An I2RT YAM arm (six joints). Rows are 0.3 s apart.
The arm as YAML. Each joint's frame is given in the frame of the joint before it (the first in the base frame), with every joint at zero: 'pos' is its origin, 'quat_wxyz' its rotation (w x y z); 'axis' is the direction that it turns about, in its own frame. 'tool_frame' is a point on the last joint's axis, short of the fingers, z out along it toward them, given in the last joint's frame.
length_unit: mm
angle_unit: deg
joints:
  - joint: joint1
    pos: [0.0, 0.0, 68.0]
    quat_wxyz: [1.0, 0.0, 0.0, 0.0]
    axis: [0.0, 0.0, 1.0]
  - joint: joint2
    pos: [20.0, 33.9, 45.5]
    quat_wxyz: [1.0, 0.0, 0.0, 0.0]
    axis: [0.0, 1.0, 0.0]
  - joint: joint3
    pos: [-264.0, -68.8, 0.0]
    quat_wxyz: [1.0, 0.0, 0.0, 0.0]
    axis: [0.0, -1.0, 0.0]
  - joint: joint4
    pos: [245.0, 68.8, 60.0]
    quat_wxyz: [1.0, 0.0, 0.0, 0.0]
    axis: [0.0, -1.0, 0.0]
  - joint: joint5
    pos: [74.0, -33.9, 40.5]
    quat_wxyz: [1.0, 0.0, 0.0, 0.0]
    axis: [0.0, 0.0, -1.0]
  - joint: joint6
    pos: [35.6, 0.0, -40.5]
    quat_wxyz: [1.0, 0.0, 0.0, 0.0]
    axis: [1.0, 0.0, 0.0]
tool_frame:
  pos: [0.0, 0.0, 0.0]
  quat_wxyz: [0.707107, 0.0, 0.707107, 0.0]
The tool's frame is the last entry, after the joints.
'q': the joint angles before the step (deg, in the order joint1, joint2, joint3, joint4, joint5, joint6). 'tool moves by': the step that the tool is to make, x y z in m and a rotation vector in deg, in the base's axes. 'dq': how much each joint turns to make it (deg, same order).
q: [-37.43, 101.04, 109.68, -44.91, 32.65, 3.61]
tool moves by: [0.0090, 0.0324, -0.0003, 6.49, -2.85, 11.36]
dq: [3.91, -2.59, -2.01, -2.55, -10.13, 1.13]
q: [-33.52, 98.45, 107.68, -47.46, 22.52, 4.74]
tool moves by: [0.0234, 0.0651, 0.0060, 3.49, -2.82, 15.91]
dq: [9.96, -2.84, -1.85, -0.13, -7.40, -0.18]
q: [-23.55, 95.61, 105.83, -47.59, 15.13, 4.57]
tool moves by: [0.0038, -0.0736, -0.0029, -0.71, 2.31, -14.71]
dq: [-8.99, 10.58, 12.89, -4.74, 5.54, 2.35]
